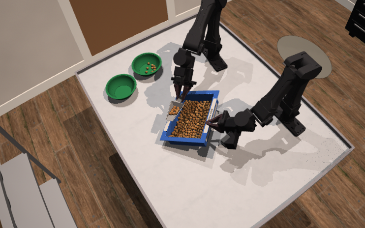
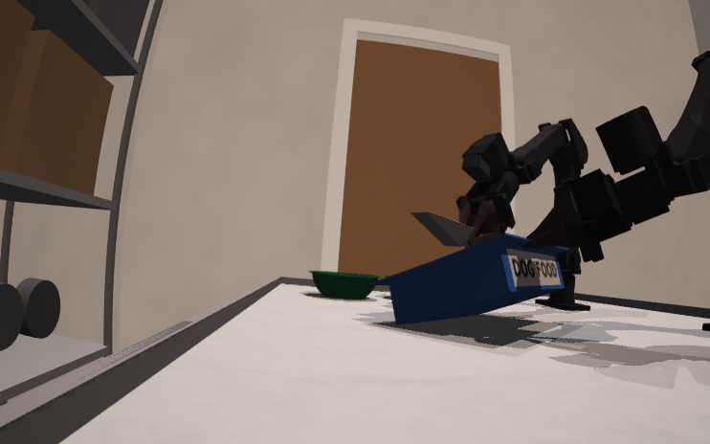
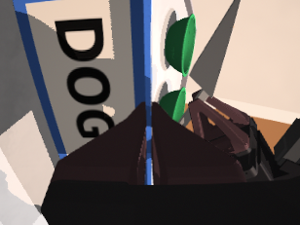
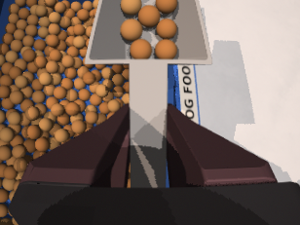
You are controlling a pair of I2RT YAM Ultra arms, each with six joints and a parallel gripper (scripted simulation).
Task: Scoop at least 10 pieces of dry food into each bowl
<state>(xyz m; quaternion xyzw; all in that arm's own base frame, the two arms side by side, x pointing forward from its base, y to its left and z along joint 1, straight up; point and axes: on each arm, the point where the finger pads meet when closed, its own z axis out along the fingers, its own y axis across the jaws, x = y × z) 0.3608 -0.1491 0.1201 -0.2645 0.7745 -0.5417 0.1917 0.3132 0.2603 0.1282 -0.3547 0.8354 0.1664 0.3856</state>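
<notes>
Now: the grey scoop 4 cm ahead of my right hand, 2 cm to the left of it and 1 cm above it.
</notes>
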